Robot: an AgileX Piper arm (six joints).
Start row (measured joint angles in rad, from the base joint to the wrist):
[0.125, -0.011, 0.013, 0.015, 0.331, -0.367]
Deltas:
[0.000, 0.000, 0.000, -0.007, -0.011, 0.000]
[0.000, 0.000, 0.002, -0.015, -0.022, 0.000]
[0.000, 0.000, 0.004, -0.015, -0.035, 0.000]
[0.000, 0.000, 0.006, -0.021, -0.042, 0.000]
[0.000, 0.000, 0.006, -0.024, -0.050, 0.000]
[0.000, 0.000, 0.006, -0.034, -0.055, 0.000]
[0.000, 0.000, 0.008, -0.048, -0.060, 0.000]
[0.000, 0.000, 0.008, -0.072, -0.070, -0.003]
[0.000, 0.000, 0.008, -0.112, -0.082, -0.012]
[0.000, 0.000, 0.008, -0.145, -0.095, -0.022]
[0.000, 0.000, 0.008, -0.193, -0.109, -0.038]
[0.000, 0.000, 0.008, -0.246, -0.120, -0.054]
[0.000, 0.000, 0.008, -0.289, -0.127, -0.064]
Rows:
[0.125, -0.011, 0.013, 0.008, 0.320, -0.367]
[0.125, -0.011, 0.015, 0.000, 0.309, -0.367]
[0.125, -0.011, 0.017, 0.000, 0.296, -0.367]
[0.125, -0.011, 0.019, -0.006, 0.289, -0.367]
[0.125, -0.011, 0.019, -0.009, 0.281, -0.367]
[0.125, -0.011, 0.019, -0.019, 0.276, -0.367]
[0.125, -0.011, 0.021, -0.033, 0.271, -0.367]
[0.125, -0.011, 0.021, -0.057, 0.261, -0.370]
[0.125, -0.011, 0.021, -0.097, 0.249, -0.379]
[0.125, -0.011, 0.021, -0.130, 0.236, -0.389]
[0.125, -0.011, 0.021, -0.178, 0.222, -0.405]
[0.125, -0.011, 0.021, -0.231, 0.211, -0.421]
[0.125, -0.011, 0.021, -0.274, 0.204, -0.431]

